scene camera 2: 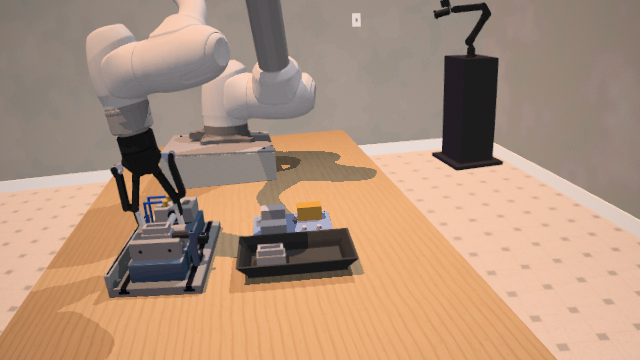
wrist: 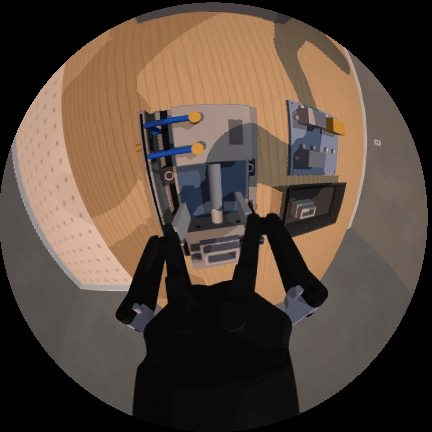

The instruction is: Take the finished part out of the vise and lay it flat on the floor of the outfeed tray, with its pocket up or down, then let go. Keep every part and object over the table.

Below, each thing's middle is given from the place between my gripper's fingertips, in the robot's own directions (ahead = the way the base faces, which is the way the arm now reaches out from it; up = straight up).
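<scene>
As for the white rod [wrist: 214, 178], my gripper is 10 mm to the right of it and 10 mm below it. My gripper is also 20 mm past the rod.
</scene>
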